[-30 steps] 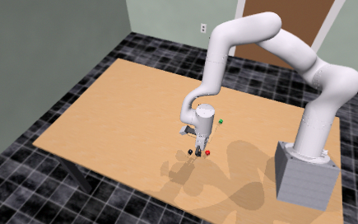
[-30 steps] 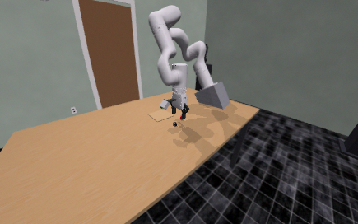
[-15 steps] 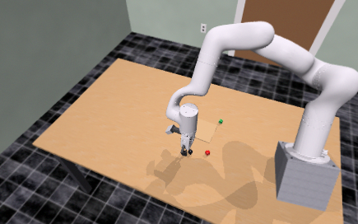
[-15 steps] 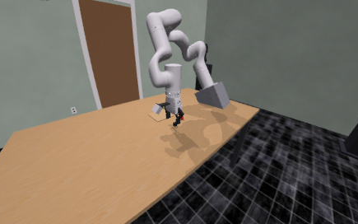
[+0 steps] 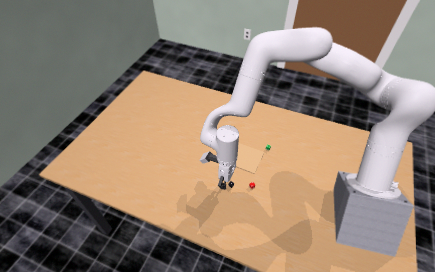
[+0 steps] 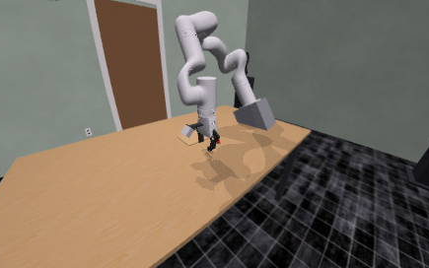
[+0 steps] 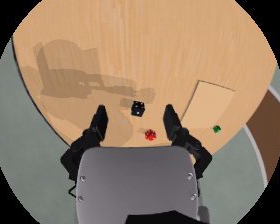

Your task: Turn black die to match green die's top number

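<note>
The black die lies 2 cm behind my hand, 1 cm to the right of it and 4 cm below it. Round my hand: green die: 10 cm behind, 28 cm to the right, 4 cm below; red die: 11 cm behind, 4 cm to the right, 4 cm below; tan mat: 3 cm behind, 18 cm to the right, 5 cm below.
</note>
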